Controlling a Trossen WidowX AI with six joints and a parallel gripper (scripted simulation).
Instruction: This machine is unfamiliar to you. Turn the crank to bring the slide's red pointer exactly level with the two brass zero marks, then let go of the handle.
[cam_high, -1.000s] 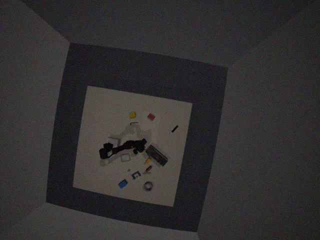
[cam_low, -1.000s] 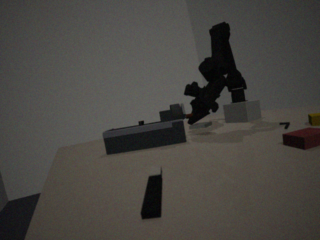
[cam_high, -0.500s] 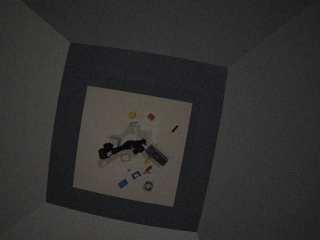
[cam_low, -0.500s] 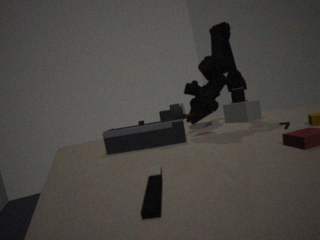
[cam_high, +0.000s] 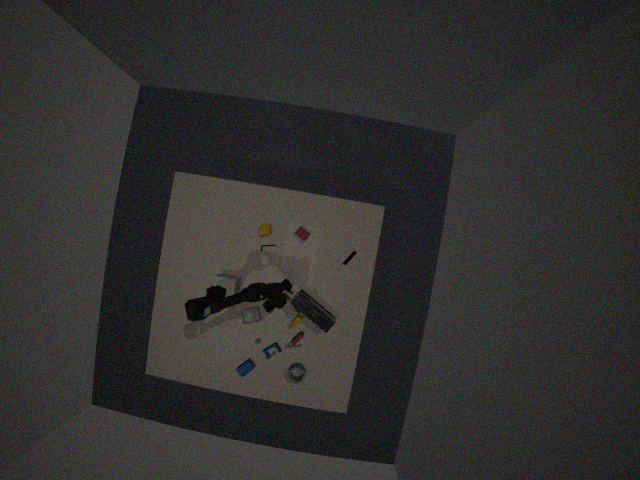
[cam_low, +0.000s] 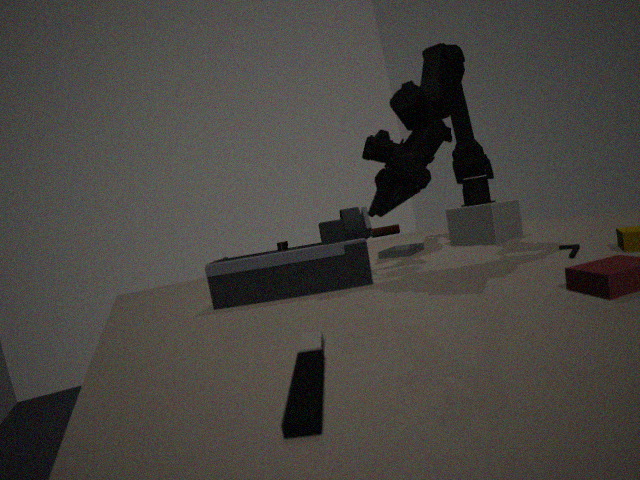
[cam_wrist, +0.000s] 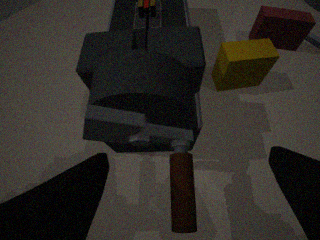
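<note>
My gripper tip is 1 cm past the brown crank handle, 1 cm to the right of it and 3 cm above it. Round my gripper tip: red pointer 16 cm ahead, 3 cm to the right, 2 cm below; grey plate 18 cm behind, 20 cm to the right, 10 cm below; blue piece 10 cm behind, 51 cm to the right, 9 cm below.
</note>
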